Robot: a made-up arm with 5 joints. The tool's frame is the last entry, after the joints. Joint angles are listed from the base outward.
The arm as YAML. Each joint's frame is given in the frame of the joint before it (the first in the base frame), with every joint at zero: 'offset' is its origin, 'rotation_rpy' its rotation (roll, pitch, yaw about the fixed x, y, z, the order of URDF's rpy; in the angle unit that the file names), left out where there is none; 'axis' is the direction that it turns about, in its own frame. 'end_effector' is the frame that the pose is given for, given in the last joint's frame.
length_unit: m
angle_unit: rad
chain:
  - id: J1
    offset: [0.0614, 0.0, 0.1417]
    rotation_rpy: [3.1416, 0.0, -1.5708]
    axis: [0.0, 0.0, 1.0]
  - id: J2
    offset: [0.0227, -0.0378, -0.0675]
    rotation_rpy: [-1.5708, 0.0, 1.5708]
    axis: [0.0, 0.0, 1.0]
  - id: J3
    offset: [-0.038, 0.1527, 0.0]
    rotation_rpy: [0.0, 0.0, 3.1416]
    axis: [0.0, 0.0, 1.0]
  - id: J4
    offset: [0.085, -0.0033, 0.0]
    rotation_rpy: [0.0, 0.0, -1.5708]
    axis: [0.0, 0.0, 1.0]
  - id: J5
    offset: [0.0, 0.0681, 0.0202]
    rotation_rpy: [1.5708, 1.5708, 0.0]
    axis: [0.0, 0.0, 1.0]
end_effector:
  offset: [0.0, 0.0, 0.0]
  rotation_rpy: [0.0, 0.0, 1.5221]
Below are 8 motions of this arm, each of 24 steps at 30 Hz.
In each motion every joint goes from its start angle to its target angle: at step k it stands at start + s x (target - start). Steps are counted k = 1, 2, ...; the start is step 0. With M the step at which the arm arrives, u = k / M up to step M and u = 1 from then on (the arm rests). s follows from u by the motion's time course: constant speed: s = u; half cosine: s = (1 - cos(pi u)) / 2; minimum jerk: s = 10 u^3 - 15 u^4 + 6 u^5.
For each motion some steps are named. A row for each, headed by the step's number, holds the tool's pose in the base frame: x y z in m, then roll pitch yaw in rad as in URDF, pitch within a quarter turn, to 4 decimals.
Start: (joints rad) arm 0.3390 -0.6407 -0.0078 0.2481 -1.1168
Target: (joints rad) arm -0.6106 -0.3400 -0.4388 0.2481 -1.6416
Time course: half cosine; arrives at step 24
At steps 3, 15, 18, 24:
3: 0.1625 -0.0342 0.4362 2.0045 -0.3527 -2.0323
15: 0.1847 0.0379 0.4555 2.0617 -0.0375 -1.2733
18: 0.1824 0.0589 0.4593 2.0828 0.0372 -1.0784
24: 0.1772 0.0780 0.4624 2.1046 0.1030 -0.8995

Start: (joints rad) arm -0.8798 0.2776 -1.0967 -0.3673 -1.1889
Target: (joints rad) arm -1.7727 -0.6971 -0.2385 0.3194 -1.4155
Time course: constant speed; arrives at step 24
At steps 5, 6, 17, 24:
5: 0.1477 0.1510 0.4840 2.6557 -0.1365 -0.7571
6: 0.1398 0.1497 0.4853 2.6313 -0.1377 -0.7083
17: 0.0703 0.1094 0.4810 2.3608 -0.1222 -0.1809
24: 0.0494 0.0713 0.4604 2.1897 -0.0869 0.1401

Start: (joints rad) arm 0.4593 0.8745 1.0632 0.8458 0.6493
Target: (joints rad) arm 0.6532 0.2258 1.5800 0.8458 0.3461
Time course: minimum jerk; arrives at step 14
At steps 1, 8, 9, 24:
1: 0.1392 -0.0413 0.1739 0.9846 0.8836 0.6366
8: 0.1085 -0.0340 0.2171 0.6995 0.9783 0.2106
9: 0.1011 -0.0305 0.2235 0.6361 0.9895 0.1182
24: 0.0856 -0.0216 0.2340 0.5024 1.0039 -0.0759

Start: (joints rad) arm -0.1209 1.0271 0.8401 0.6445 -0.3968
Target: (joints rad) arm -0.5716 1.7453 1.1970 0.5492 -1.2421
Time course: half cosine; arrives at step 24
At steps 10, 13, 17, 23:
10: 0.1364 0.0196 0.1291 -1.1927 0.7754 -1.0117
13: 0.1196 0.0203 0.1322 -1.4755 0.6453 -1.1377
17: 0.1026 0.0188 0.1399 -1.7458 0.4394 -1.1624
23: 0.0923 0.0168 0.1483 -1.9297 0.2664 -1.0996

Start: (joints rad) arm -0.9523 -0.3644 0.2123 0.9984 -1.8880
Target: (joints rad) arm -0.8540 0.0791 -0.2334 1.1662 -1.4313
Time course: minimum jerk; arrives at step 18
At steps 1, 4, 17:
1: 0.1491 0.1188 0.3306 0.6906 0.2389 -0.8976
4: 0.1526 0.1219 0.3306 0.6844 0.2139 -0.8806
17: 0.1994 0.1546 0.3171 0.5573 -0.0477 -0.6402

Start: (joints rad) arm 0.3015 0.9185 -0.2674 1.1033 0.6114
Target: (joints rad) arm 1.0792 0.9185 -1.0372 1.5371 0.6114
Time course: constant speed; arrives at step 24
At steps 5, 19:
5: 0.2848 -0.1145 0.1669 0.0608 0.0960 0.1021
19: 0.2253 -0.2182 0.2036 -0.0440 -0.0697 -0.3530

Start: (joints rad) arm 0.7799 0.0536 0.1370 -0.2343 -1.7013
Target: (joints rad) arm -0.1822 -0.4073 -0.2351 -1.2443 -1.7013
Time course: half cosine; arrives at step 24
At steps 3, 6, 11, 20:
3: 0.2315 -0.1598 0.3580 1.6865 0.1780 -2.2935
6: 0.2393 -0.1353 0.3809 1.8892 0.1704 -2.1540
11: 0.2302 -0.0665 0.4345 2.4237 0.1186 -1.7978
20: 0.1341 0.0061 0.4818 -2.9521 -0.0341 -1.2771

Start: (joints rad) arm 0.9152 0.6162 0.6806 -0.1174 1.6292
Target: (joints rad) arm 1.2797 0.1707 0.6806 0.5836 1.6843
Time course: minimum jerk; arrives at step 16
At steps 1, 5, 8, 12, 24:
1: 0.1868 -0.1674 0.1681 -0.3908 0.0037 0.6639
5: 0.1729 -0.1710 0.1784 -0.3453 0.0066 0.6084
8: 0.1470 -0.1726 0.1968 -0.2635 0.0097 0.5093
12: 0.1153 -0.1658 0.2186 -0.1621 0.0095 0.3871
24: 0.1075 -0.1625 0.2240 -0.1356 0.0088 0.3553

